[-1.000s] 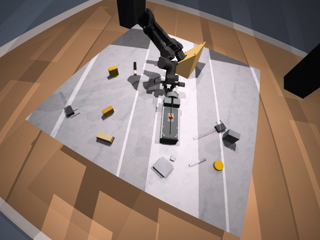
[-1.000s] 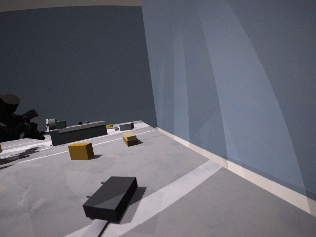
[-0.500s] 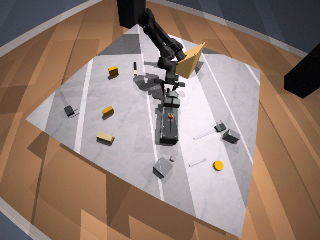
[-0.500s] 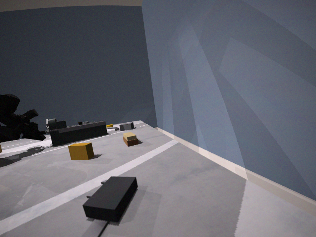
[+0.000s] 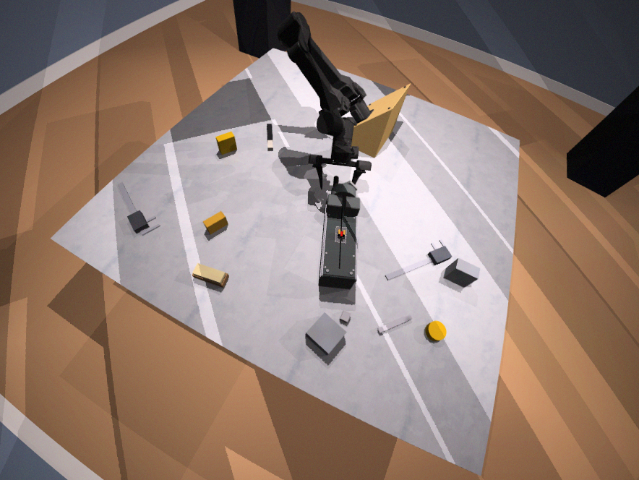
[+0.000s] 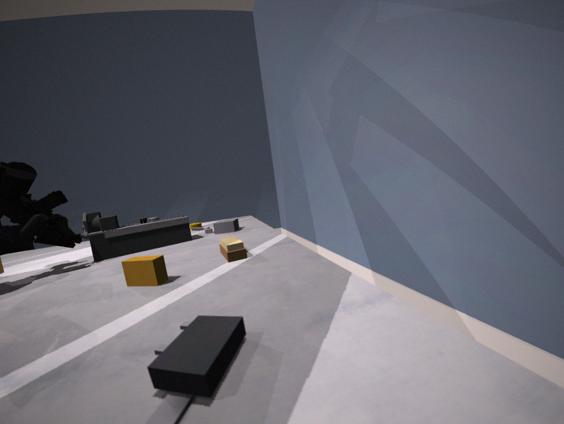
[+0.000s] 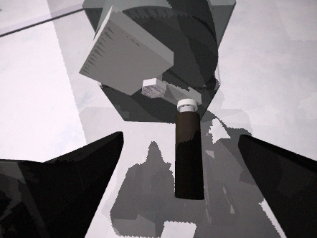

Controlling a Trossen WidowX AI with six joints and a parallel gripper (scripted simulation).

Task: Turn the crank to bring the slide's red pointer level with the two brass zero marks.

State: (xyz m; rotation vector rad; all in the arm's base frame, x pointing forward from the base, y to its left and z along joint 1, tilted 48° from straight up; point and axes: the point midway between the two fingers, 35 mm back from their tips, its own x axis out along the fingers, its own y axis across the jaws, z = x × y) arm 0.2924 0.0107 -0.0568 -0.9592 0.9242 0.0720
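The dark brown crank handle lies 10 mm behind my gripper tip, 10 mm to the right of it and 20 mm above it. From my gripper tip the other things lie so: tan block (410 mm ahead, 160 mm to the right, 30 mm below); yellow cube (10 mm ahead, 430 mm to the right, 20 mm below); red pointer (150 mm ahead, 90 mm to the left, 30 mm above).
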